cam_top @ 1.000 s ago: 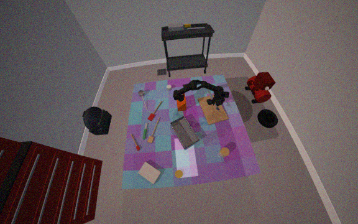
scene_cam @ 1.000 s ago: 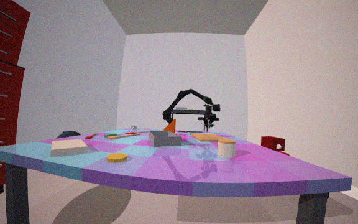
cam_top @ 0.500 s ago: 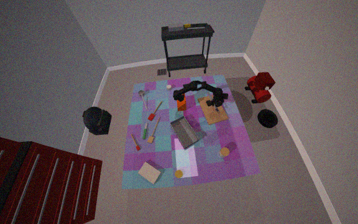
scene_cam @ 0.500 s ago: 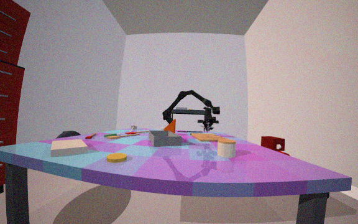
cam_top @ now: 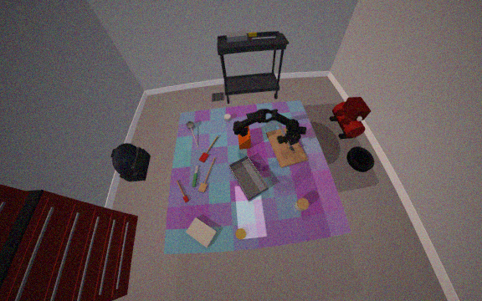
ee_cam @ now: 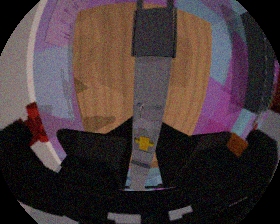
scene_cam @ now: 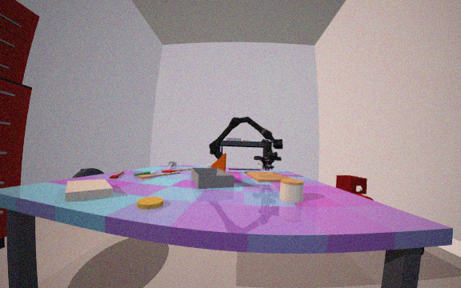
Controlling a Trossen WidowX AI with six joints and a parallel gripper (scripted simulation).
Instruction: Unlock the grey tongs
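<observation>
My gripper tip is 4 cm above the wooden board. Also, from my gripper tip: pale block (68 cm ahead, 66 cm to the right, 3 cm below); then grey roasting tin (33 cm to the right, 29 cm ahead, 2 cm below).
</observation>
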